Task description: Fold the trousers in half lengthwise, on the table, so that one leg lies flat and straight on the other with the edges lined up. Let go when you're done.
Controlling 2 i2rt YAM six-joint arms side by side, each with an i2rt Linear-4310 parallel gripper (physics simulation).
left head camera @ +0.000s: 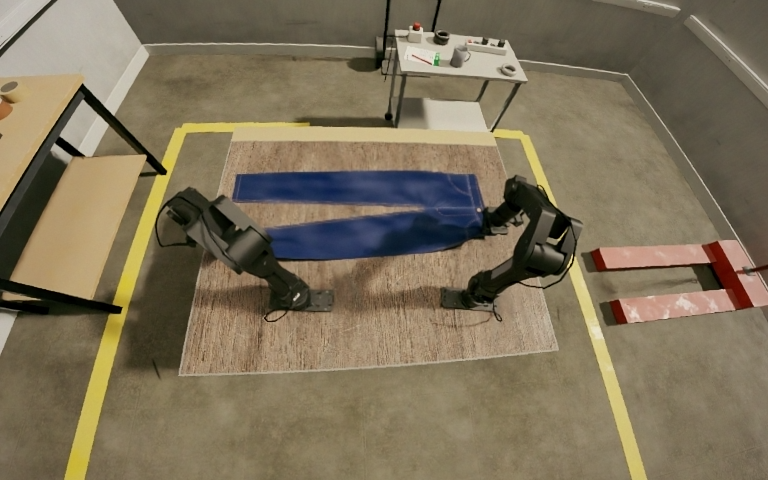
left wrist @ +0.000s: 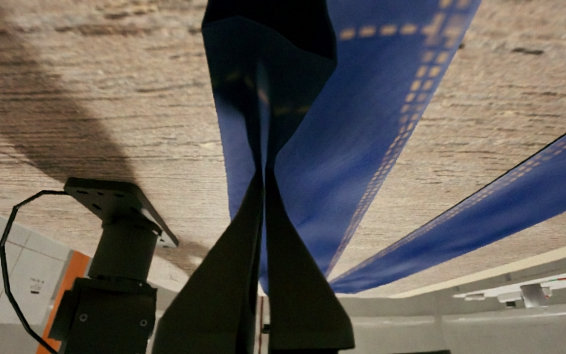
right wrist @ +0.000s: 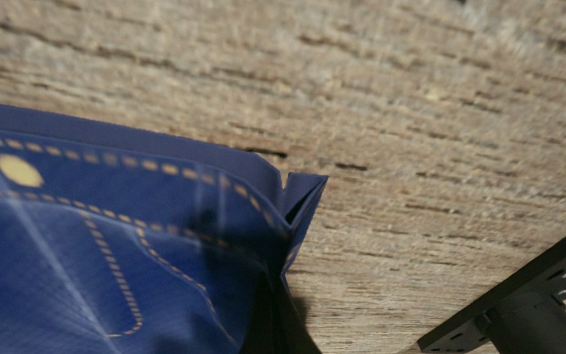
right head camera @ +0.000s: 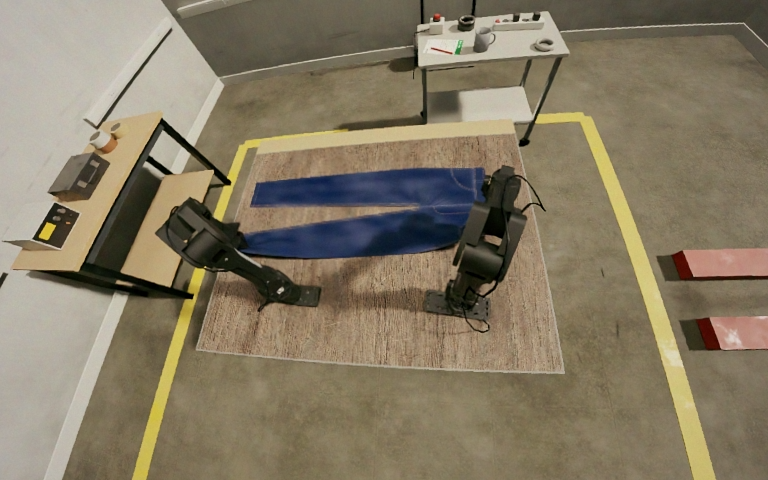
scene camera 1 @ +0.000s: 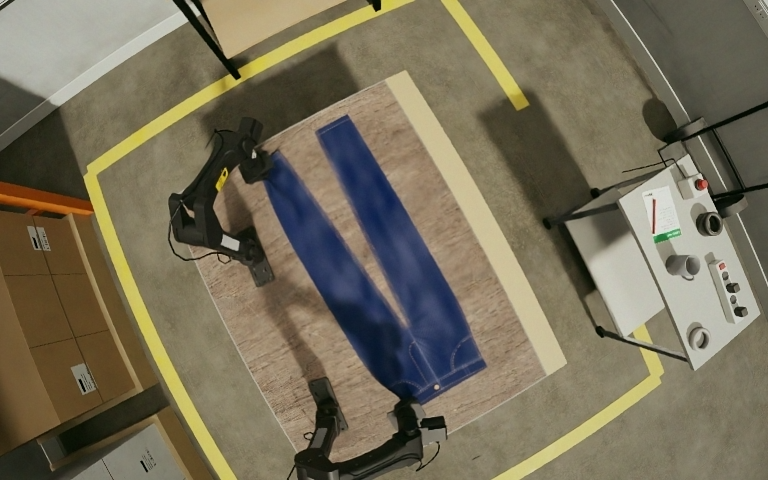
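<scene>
The blue trousers [left head camera: 339, 187] [right head camera: 351, 189] [scene camera 1: 390, 215] lie on the wood-grain table [left head camera: 373, 328] [scene camera 1: 254, 339], legs spread apart, waistband at the right in both head views. My left gripper [scene camera 1: 270, 164] [left wrist: 264, 176] is shut on the hem of the near leg, at its outer side; the cloth is pinched into a raised fold. My right gripper [scene camera 1: 408, 400] [right wrist: 267, 279] is shut on the near corner of the waistband, where the cloth is bunched between the fingertips. The far leg lies flat and straight. In the left head view the left fingertips are hidden behind the arm.
A pale strip [left head camera: 362, 135] runs along the table's far edge. A white cart [left head camera: 403, 65] [scene camera 1: 640, 271] with a mug stands beyond it. A wooden workbench [left head camera: 42, 121] stands at the left, and a red pallet jack [left head camera: 651, 255] is at the right.
</scene>
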